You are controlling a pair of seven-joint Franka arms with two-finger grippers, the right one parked.
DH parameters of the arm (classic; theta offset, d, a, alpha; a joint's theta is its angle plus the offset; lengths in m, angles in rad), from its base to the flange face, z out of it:
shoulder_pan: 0 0.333 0 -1.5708
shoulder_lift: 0 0 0 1.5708
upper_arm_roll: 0 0.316 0.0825 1.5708
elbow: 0 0 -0.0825 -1.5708
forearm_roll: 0 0.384 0 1.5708
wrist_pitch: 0 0 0.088 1.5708
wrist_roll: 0 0.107 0 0
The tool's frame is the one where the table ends.
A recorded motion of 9 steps. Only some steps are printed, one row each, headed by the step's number.
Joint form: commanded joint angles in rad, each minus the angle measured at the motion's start. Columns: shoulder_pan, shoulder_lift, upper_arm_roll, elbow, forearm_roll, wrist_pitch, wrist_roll.
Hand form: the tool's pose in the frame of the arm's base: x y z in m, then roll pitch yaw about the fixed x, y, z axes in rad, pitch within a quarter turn. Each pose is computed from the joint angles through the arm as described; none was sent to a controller.
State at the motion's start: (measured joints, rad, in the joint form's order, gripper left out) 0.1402 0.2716 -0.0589 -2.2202 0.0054 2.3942 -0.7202
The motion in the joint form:
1: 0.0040 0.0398 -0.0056 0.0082 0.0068 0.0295 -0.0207
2: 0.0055 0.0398 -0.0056 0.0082 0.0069 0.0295 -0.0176
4: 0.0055 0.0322 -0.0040 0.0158 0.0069 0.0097 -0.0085
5: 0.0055 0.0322 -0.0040 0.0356 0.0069 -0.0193 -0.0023
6: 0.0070 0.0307 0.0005 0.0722 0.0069 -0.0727 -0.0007
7: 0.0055 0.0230 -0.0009 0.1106 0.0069 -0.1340 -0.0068
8: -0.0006 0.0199 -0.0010 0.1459 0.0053 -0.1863 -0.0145
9: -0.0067 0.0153 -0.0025 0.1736 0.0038 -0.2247 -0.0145
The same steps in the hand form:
1: 0.5404 0.0428 0.2285 -3.0841 0.0815 0.8155
2: 0.5404 0.0436 0.2285 -3.0843 0.0816 0.8138
4: 0.5416 0.0447 0.2339 -3.0811 0.0849 0.8064
5: 0.5456 0.0452 0.2391 -3.0753 0.0920 0.8008
6: 0.5526 0.0494 0.2497 -3.0639 0.1025 0.8062
7: 0.5596 0.0488 0.2644 -3.0527 0.1130 0.8107
8: 0.5659 0.0460 0.2764 -3.0429 0.1231 0.8146
9: 0.5710 0.0422 0.2874 -3.0395 0.1282 0.8086

